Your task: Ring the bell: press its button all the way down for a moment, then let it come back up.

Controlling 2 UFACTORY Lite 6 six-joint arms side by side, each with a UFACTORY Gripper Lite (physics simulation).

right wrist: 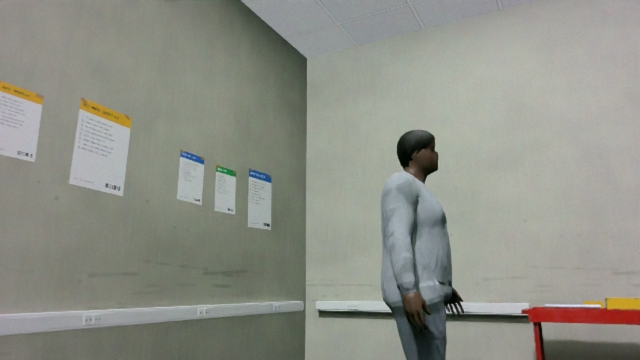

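The bell and its button do not show in the right wrist view. The fingers of my right gripper do not show in this view, and my left gripper does not show either. The right wrist view looks across the room at two walls, a strip of ceiling and a standing person. Where each gripper is relative to the bell cannot be seen.
A person (417, 235) in grey clothes stands side-on, right of the room's corner. A red cart (585, 315) with yellow items on top is at the lower right. Several posters hang on the left wall (160, 250). A white cable duct (150, 314) runs along it.
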